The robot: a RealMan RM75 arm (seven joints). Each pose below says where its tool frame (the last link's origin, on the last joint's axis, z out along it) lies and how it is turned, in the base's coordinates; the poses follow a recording.
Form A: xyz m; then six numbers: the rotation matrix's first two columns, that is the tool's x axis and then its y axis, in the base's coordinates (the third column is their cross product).
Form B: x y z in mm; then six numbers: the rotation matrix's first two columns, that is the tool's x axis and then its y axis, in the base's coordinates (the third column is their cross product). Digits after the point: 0 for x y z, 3 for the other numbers.
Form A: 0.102 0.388 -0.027 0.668 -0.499 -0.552 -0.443 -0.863 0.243
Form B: 102 388 -27 0.668 -0.499 -0.552 -0.443 -0.863 0.243
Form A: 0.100 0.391 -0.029 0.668 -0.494 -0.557 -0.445 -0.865 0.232
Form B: 100 391 -29 0.668 -0.494 -0.557 -0.445 -0.865 0.232
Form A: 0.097 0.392 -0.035 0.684 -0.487 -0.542 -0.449 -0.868 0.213
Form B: 97 392 -35 0.684 -0.487 -0.542 -0.449 -0.868 0.213
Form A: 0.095 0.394 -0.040 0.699 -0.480 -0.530 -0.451 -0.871 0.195
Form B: 95 394 -40 0.699 -0.480 -0.530 -0.451 -0.871 0.195
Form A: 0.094 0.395 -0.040 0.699 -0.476 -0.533 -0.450 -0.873 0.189
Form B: 94 395 -40 0.699 -0.476 -0.533 -0.450 -0.873 0.189
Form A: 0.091 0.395 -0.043 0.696 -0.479 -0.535 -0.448 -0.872 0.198
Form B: 91 395 -43 0.696 -0.479 -0.535 -0.448 -0.872 0.198
